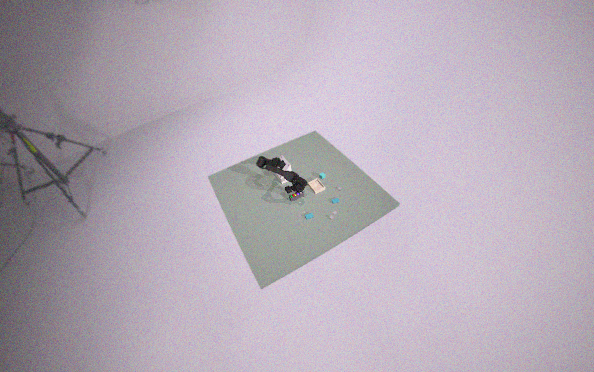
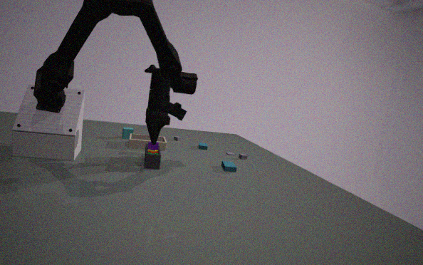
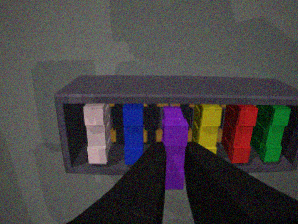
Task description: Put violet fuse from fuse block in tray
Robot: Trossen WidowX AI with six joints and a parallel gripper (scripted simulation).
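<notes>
The blue fuse lies 20 mm to the left of my gripper tip and 30 mm below it. Round my gripper tip: white fuse (30 mm to the left, 30 mm below); then violet fuse (10 mm below); then yellow fuse (20 mm to the right, 30 mm below).
</notes>
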